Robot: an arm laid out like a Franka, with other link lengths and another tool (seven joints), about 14 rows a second.
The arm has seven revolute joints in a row. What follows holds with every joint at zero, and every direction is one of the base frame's. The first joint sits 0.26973 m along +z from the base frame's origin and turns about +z. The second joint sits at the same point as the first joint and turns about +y. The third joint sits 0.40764 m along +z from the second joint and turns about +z. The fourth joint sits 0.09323 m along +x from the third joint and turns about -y. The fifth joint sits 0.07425 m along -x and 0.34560 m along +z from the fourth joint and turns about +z. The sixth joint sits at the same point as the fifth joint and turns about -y. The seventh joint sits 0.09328 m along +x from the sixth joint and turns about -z. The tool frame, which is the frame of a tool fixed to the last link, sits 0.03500 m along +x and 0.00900 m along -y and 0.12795 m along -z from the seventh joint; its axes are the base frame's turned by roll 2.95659, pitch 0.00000 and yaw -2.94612 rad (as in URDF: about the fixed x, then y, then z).
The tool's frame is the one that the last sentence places.
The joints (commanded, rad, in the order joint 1, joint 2, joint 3, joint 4, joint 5, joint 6, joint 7), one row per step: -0.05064 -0.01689 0.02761 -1.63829 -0.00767 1.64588 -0.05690; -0.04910 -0.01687 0.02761 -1.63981 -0.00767 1.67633 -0.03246; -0.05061 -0.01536 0.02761 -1.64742 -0.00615 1.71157 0.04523; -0.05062 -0.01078 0.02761 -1.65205 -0.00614 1.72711 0.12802; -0.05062 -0.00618 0.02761 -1.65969 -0.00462 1.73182 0.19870; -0.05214 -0.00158 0.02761 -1.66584 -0.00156 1.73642 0.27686; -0.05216 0.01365 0.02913 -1.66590 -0.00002 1.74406 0.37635; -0.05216 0.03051 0.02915 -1.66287 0.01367 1.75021 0.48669; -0.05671 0.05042 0.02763 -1.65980 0.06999 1.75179 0.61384
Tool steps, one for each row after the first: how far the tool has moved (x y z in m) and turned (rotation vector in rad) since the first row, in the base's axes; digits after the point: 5 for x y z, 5 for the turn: 0.00348 -0.00003 0.00332 0.00032 -0.02912 -0.02263; 0.00690 -0.00350 0.00352 0.00561 -0.05587 -0.10158; 0.00893 -0.00640 0.00071 0.01048 -0.06278 -0.18415; 0.00943 -0.00863 -0.00512 0.01521 -0.05555 -0.25493; 0.00962 -0.01172 -0.01028 0.02143 -0.04938 -0.33491; 0.01352 -0.01394 -0.01829 0.02670 -0.04171 -0.43309; 0.01731 -0.01583 -0.02635 0.04340 -0.03088 -0.54534; 0.02031 -0.01685 -0.03786 0.09808 0.00184 -0.68703
